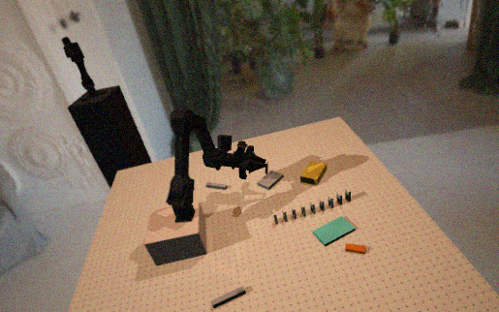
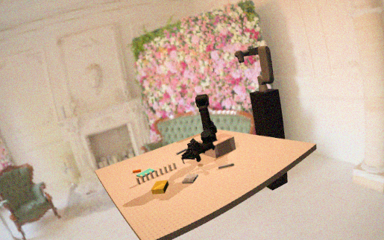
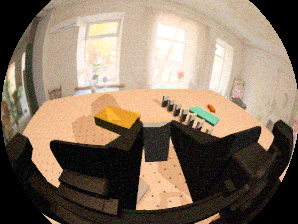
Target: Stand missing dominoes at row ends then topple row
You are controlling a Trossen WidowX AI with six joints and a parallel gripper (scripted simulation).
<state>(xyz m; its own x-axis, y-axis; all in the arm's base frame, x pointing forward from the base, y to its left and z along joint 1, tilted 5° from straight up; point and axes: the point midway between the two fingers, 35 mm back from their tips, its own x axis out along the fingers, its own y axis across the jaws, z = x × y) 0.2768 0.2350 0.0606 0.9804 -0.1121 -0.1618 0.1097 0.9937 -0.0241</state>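
My gripper tip is now 1 cm past the grey plate, 6 cm to the right of it and 13 cm above it. From my gripper tip the other things lie so: orange block: 28 cm ahead, 37 cm to the right, 13 cm below; then yellow block: 19 cm ahead, 6 cm to the left, 12 cm below; then teal tile: 22 cm ahead, 28 cm to the right, 13 cm below.
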